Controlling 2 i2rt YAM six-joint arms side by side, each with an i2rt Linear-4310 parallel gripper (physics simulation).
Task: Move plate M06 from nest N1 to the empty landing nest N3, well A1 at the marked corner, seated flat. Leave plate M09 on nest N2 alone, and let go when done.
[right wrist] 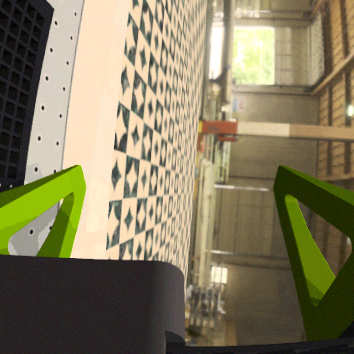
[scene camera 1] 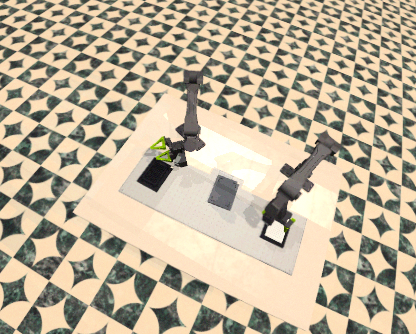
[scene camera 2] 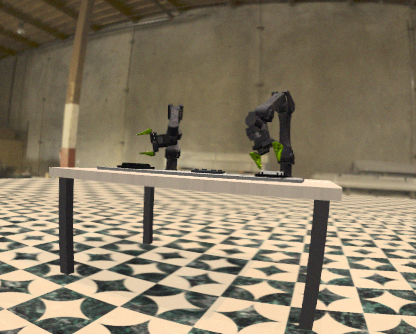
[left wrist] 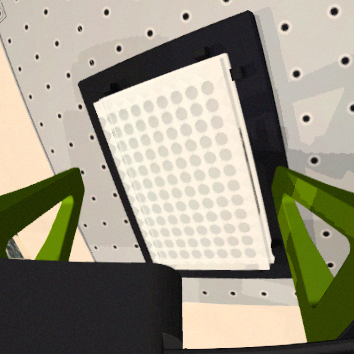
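A white many-welled plate rests on a black nest at the right of both scene views. My left gripper is open above it, one finger on each side of the plate in the left wrist view, holding nothing. A dark, flat nest with no plate visible on it lies mid-board. A black many-welled plate lies at the left. My right gripper is open, empty and near it. Plate labels and marked corners are not readable.
The nests lie on a grey perforated board on a pale table. The right gripper hangs beyond the black plate, roughly level, its wrist view facing the floor and a far wall.
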